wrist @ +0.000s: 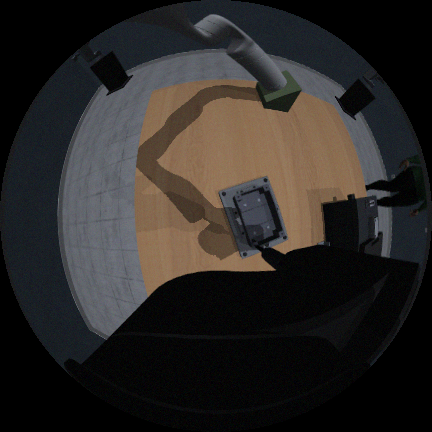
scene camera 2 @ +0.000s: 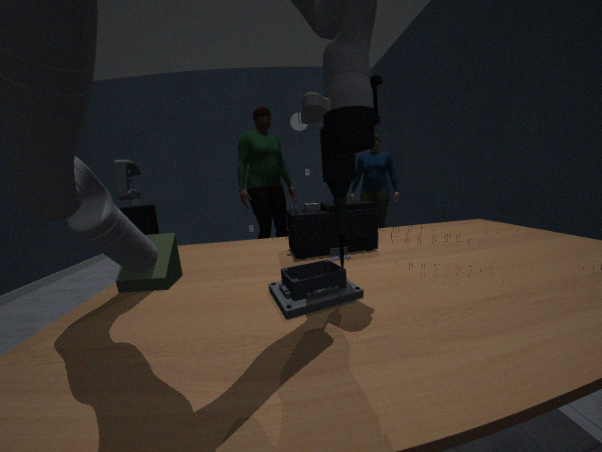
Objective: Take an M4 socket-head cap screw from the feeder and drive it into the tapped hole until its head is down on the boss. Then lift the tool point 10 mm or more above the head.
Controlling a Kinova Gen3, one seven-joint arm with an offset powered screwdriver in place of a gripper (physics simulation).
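Note:
The powered screwdriver [scene camera 2: 342, 265] [wrist: 257, 245] points straight down, its thin tip at the near-right corner of the dark open box in the scene view and at the box's lower corner in the wrist view. The box [scene camera 2: 308, 286] [wrist: 276, 212] stands on a grey base plate [scene camera 2: 299, 310] [wrist: 229, 212] with holes at its corners. Tip and box corner overlap in both views; whether they touch cannot be told. No screw can be made out at the tip, and the tapped hole and boss there are too small and dark to tell. The black feeder [scene camera 2: 309, 234] [wrist: 341, 225] stands behind the box.
A small clear bracket [scene camera 2: 339, 253] stands in front of the feeder. The arm's base sits on a green block [scene camera 2: 173, 260] [wrist: 288, 99] at the table's edge. Two people [scene camera 2: 263, 160] [scene camera 2: 376, 172] stand beyond the wooden table [scene camera 2: 475, 350] [wrist: 210, 135]. The arm's shadow falls across the table.

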